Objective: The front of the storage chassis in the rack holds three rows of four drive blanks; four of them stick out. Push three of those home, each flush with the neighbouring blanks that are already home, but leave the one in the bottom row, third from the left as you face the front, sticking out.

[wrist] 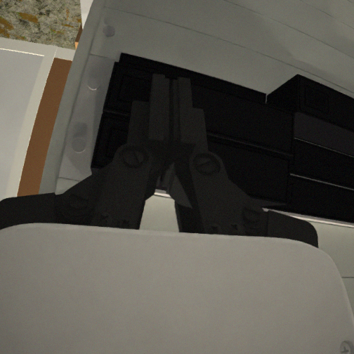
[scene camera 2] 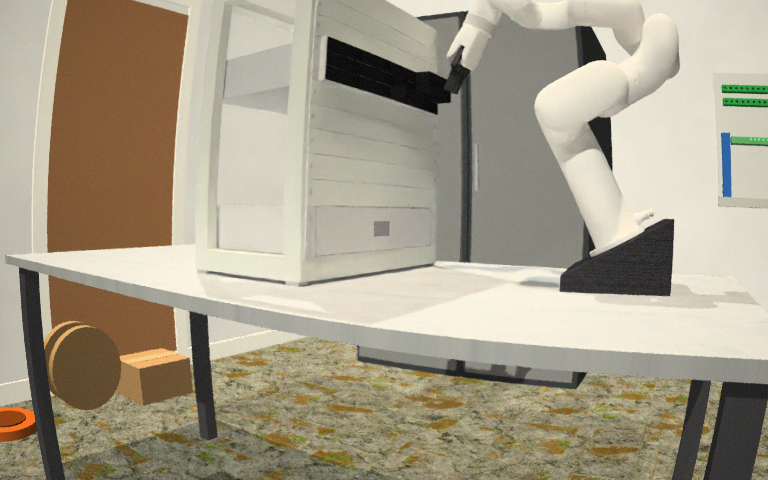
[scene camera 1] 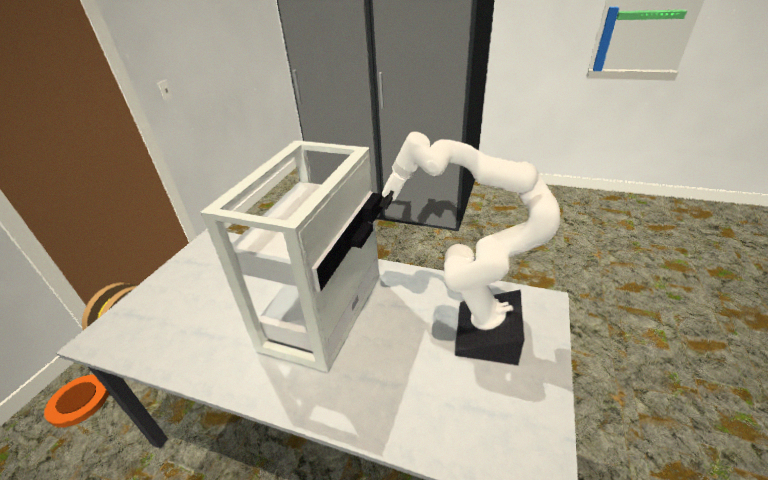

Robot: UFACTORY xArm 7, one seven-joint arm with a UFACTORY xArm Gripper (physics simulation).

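Seen in the pictures: gripper, fingertip midpoint: (scene camera 2: 450,92) (scene camera 1: 383,206); arm's base at its link origin: (scene camera 2: 618,243) (scene camera 1: 488,316).
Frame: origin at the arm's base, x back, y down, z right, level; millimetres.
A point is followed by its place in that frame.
The chassis front (scene camera 1: 338,255) @[y -318, x -487, z -103 mm] (scene camera 2: 356,69) @[y -319, x -493, z -134 mm] is black, high in the pale rack (scene camera 1: 231,266) @[y -338, x -782, z -212 mm] (scene camera 2: 299,169) @[y -117, x -538, z -254 mm]. The wrist view shows it upside down. The bottom-row third blank (scene camera 1: 362,236) @[y -309, x -438, z 14 mm] (scene camera 2: 399,92) @[y -294, x -451, z -13 mm] (wrist: 317,97) sticks out. In the rightmost column, the middle-row blank (wrist: 235,120) and the top-row blank (wrist: 245,165) stick out. Beside them, the third-column middle blank (wrist: 320,165) and top blank (wrist: 320,195) sit back. My gripper (scene camera 1: 387,200) @[y -331, x -394, z 170 mm] (scene camera 2: 452,90) @[y -331, x -394, z 170 mm] (wrist: 165,100) is shut and empty, close in front of the rightmost column; contact cannot be told. Its fingers hide part of that column.
The rack stands on the white table (scene camera 1: 198,384) @[y 81, x -958, z -353 mm] (scene camera 2: 509,316) @[y 81, x -159, z -379 mm]. Plain panels (scene camera 2: 368,161) @[y -145, x -496, z -60 mm] lie below the chassis, above a drawer front (scene camera 2: 339,229) @[y -14, x -512, z -150 mm]. The arm's black base (scene camera 1: 489,345) @[y -1, x -3, z -130 mm] (scene camera 2: 634,271) @[y 40, x 27, z -132 mm] is across from the rack. A grey cabinet (scene camera 1: 419,113) (scene camera 2: 521,169) stands behind.
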